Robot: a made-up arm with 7 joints.
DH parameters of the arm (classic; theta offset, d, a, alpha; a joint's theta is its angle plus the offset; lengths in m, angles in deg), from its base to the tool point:
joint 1: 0 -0.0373 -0.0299 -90
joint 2: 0 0.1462 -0.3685 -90
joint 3: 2.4 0 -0.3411 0
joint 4: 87.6 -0.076 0.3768 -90
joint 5: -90 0.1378 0.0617 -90
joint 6: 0 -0.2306 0.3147 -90
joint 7: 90 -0.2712 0.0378 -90
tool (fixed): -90 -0.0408 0 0
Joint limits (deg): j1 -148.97..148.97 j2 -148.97..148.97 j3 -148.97..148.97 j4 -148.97..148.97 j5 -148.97..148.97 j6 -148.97..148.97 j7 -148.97..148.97
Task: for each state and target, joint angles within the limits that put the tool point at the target. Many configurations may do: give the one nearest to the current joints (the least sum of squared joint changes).
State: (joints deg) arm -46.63 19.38 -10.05 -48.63 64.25 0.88 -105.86
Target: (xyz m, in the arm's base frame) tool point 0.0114 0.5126 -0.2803
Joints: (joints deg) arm -36.80 31.11 -39.65 -105.11 57.53 35.05 -101.15
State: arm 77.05 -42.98 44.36 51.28 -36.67 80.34 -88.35
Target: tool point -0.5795 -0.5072 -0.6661
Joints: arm 71.14 -20.97 48.16 64.45 2.52 72.21 -92.02
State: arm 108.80 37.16 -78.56 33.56 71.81 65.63 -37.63
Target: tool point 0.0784 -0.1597 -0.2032
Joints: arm 104.37 47.43 -80.19 10.93 53.51 111.42 -39.43
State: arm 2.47 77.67 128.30 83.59 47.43 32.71 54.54
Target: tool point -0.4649 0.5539 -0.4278
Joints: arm 3.11 79.87 132.78 87.63 37.30 31.24 55.50
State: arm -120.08 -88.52 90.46 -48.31 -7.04 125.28 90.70
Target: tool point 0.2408 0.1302 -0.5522
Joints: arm -107.97 -102.12 80.70 -17.62 -38.38 148.97 89.94
